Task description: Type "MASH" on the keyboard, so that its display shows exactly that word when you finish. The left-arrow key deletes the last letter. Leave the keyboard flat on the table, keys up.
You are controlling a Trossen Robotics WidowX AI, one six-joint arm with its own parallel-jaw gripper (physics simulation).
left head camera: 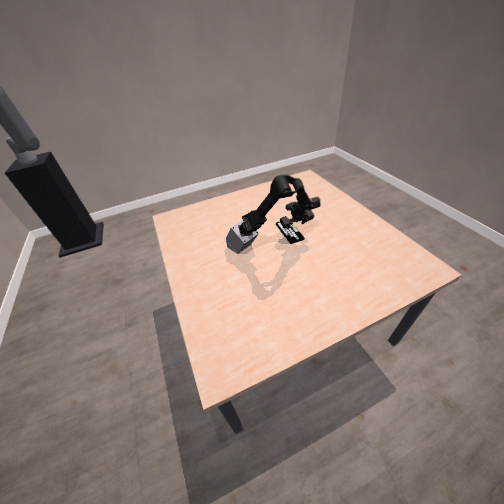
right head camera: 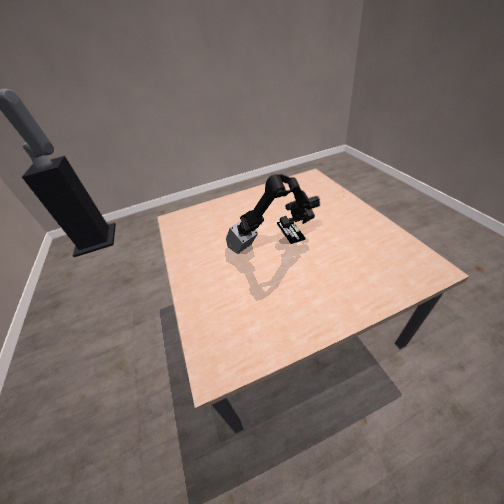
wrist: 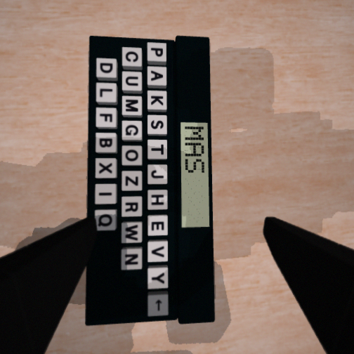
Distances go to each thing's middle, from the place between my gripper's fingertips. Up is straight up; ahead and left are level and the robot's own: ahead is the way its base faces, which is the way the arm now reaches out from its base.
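There is the black keyboard (wrist: 124,162), which I find 20 mm behind my hand and 30 mm to the left of it, and the keyboard is also 50 mm below my hand.
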